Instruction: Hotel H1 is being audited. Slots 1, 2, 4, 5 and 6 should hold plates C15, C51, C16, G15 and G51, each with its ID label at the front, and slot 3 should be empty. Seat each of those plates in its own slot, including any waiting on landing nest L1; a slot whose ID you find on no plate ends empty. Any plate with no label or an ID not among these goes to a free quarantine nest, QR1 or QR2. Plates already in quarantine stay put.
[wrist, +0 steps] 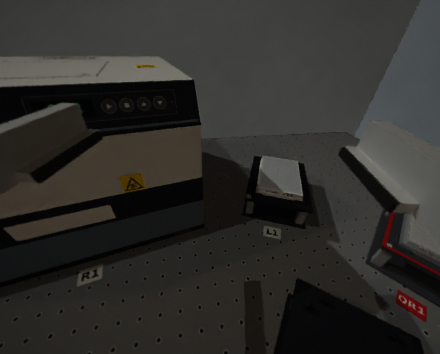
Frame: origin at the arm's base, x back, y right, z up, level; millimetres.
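Seen in the pictures: gripper, fingertip midpoint: [217, 129].
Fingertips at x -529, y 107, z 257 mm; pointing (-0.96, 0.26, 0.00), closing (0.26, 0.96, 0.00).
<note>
Offsets run from my fingertips to a thing's top centre. "pt": to the spot under its first point. Level surfaces: height alone.
A white plate {dz -180, dx -189, dy +169 mm} [280, 175] lies on the black landing nest L1 {pt dz -239, dx -138, dy +147 mm} [274, 211], right of centre in the wrist view. Small dark marks show on its front edge, too blurred to read. Another pale plate {pt dz -180, dx -3, dy +305 mm} [424, 239] sits in the red-rimmed quarantine nest QR1 {pt dz -194, dx -32, dy +283 mm} [388, 231] at the right edge, partly hidden by the right finger; its front marks are also unreadable. My gripper [217, 129] is open and empty, its fingers wide apart at the left and right of the view, with the L1 plate showing between them. Hotel H1 and QR2 cannot be identified here.
A large beige and black machine {dz +3, dx -273, dy -216 mm} [160, 155] with round buttons and a yellow warning sticker fills the left, behind the R1 label {pt dz -244, dx -63, dy -174 mm} [90, 275]. A dark flat-topped object {pt dz -194, dx +63, dy +129 mm} [345, 325] stands at the bottom right on the perforated deck {dz -244 mm} [200, 295]. A grey wall rises behind.
</note>
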